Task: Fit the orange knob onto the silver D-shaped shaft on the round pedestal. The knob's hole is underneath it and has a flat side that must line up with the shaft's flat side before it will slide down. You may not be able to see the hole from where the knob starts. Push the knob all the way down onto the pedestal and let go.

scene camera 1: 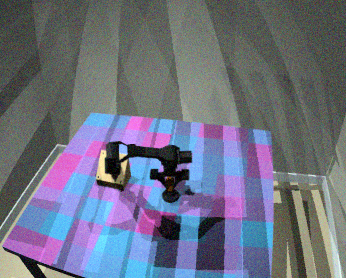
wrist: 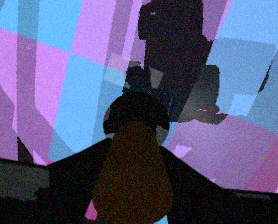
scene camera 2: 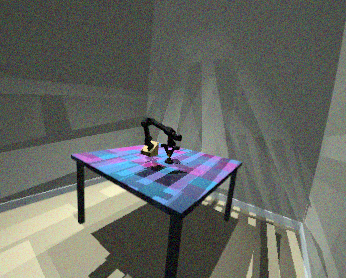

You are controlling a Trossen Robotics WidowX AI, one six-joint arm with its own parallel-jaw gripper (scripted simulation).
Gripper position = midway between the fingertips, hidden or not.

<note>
The gripper (wrist: pixel 134 146) carries an orange knob. Also in view: a round pedestal (wrist: pixel 137 106).
</note>
